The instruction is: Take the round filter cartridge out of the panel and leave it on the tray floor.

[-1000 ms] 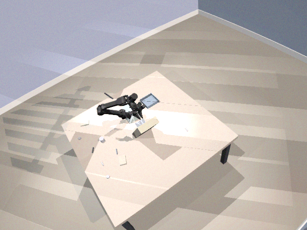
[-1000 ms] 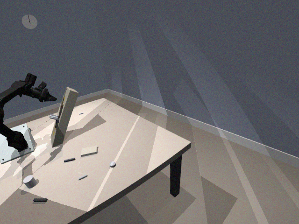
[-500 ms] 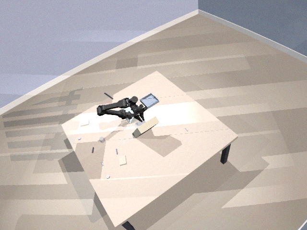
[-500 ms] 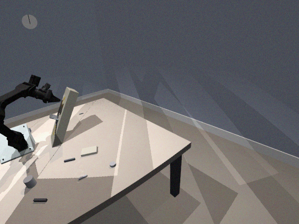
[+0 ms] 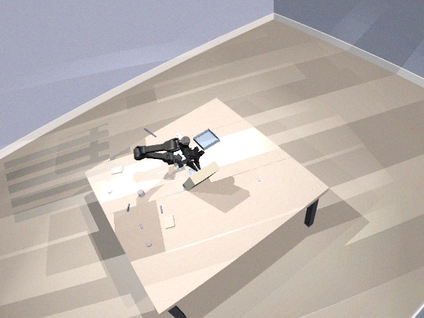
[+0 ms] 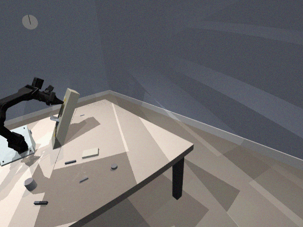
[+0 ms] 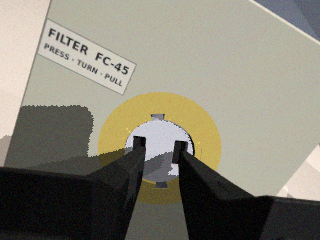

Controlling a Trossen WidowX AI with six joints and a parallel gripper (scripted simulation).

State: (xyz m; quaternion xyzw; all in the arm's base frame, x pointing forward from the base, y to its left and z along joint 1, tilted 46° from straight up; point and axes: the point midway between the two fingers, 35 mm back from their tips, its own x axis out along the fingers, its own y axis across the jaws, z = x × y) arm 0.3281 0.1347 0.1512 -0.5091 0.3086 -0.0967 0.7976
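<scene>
The round grey filter cartridge lies 2 cm ahead of my gripper tip and 2 cm below it. The rest, counted from my gripper tip: tan service panel 3 cm behind, 9 cm below; then blue-grey tray 40 cm behind, 30 cm to the left, 24 cm below.
</scene>
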